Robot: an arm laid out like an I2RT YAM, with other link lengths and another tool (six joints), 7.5 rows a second.
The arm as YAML. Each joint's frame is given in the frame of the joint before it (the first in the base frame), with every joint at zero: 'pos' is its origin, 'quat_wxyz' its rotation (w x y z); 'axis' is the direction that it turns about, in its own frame. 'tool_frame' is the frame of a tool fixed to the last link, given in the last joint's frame.
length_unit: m
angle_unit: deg
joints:
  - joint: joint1
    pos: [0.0, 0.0, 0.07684]
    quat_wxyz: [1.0, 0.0, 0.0, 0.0]
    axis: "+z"
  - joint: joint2
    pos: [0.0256, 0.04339, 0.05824]
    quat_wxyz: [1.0, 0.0, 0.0, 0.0]
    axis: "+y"
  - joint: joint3
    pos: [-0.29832, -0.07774, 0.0]
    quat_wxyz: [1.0, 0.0, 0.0, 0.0]
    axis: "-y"
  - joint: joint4
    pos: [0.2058, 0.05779, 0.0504]
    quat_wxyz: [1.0, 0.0, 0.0, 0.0]
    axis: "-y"
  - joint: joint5
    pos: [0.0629, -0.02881, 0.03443]
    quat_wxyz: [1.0, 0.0, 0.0, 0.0]
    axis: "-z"
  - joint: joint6
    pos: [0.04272, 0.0, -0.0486]
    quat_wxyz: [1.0, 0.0, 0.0, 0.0]
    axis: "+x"
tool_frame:
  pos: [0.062, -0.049, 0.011]
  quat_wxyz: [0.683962, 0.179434, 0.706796, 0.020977]
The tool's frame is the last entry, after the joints.
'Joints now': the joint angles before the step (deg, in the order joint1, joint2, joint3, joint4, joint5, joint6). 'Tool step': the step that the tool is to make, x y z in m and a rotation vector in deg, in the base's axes. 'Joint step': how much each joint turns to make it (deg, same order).
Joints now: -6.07, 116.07, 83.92, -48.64, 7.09, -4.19
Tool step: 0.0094, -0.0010, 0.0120, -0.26, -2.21, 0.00
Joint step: 0.01, 0.00, 3.07, -0.84, 0.03, 0.00
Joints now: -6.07, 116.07, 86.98, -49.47, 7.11, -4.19
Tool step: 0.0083, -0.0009, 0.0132, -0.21, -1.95, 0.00
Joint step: 0.00, 0.01, 3.36, -1.39, 0.00, 0.00
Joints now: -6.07, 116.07, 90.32, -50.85, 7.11, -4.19
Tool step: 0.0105, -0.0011, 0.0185, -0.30, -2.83, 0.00
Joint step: 0.00, 0.00, 4.52, -1.67, 0.00, 0.00
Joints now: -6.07, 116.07, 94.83, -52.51, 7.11, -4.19
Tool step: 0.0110, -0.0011, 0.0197, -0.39, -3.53, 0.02
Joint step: 0.01, 0.01, 4.52, -0.95, 0.01, -0.01
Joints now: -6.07, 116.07, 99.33, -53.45, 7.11, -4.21
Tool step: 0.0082, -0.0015, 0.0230, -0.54, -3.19, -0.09
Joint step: -0.04, -0.03, 5.22, -2.01, 0.20, -0.02
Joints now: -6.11, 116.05, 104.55, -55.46, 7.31, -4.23
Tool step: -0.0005, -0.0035, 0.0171, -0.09, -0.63, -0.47
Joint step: -0.46, 0.02, 4.47, -3.82, 0.02, 0.00
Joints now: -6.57, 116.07, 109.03, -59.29, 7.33, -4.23
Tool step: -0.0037, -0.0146, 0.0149, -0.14, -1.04, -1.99
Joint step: -1.98, -0.01, 3.72, -2.69, 0.01, 0.01
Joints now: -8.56, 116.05, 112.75, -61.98, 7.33, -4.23
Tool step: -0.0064, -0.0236, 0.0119, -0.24, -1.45, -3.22
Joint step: -3.23, 0.00, 2.81, -1.34, -0.02, 0.00
